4 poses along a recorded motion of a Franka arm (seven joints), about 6.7 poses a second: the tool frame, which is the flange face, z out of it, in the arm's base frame.
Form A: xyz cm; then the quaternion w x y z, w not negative.
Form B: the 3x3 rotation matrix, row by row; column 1 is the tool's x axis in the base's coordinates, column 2 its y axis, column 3 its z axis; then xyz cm. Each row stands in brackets. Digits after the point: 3 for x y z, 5 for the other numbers.
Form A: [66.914, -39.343, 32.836, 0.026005, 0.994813, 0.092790, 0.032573]
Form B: [[0.98066, 0.18292, 0.06963], [0.18631, -0.98143, -0.04570], [0.05998, 0.05779, -0.99653]], [66.914, -39.343, 32.836]
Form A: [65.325, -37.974, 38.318, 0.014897, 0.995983, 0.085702, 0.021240]
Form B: [[0.98441, 0.17008, 0.04486], [0.17135, -0.98487, -0.02603], [0.03976, 0.03331, -0.99865]], [65.325, -37.974, 38.318]
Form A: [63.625, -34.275, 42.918, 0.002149, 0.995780, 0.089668, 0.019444]
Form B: [[0.98316, 0.17850, 0.03911], [0.17866, -0.98391, -0.00079], [0.03834, 0.00777, -0.99923]], [63.625, -34.275, 42.918]
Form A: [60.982, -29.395, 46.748, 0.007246, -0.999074, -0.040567, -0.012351]
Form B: [[0.99640, 0.08124, 0.02409], [0.08088, -0.99660, 0.01548], [0.02527, -0.01348, -0.99959]], [60.982, -29.395, 46.748]
